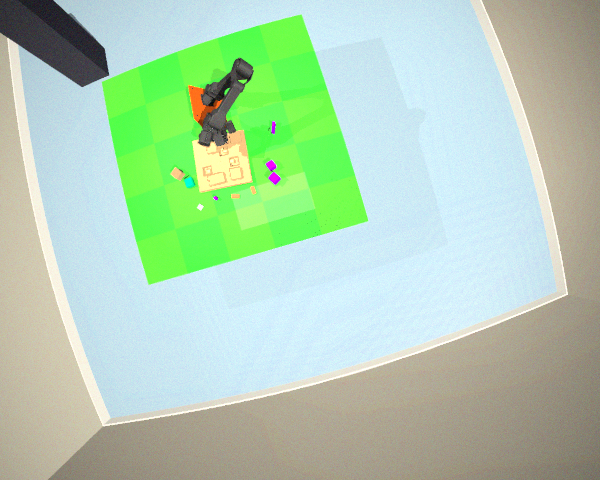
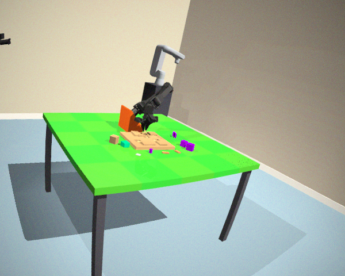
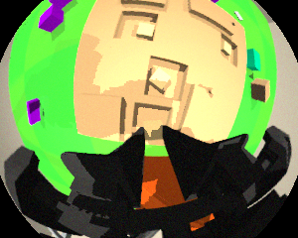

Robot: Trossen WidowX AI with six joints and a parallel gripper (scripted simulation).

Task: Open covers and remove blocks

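The tan puzzle board is 100 mm ahead of my gripper tip, 30 mm below it and 20 mm to the right of it. From my gripper tip the other things lie so: teal block: 250 mm to the right, 170 mm ahead, 30 mm below; purple stick: 280 mm to the left, 30 mm below, 10 mm ahead; tan cube: 300 mm to the right, 100 mm ahead, 20 mm below.
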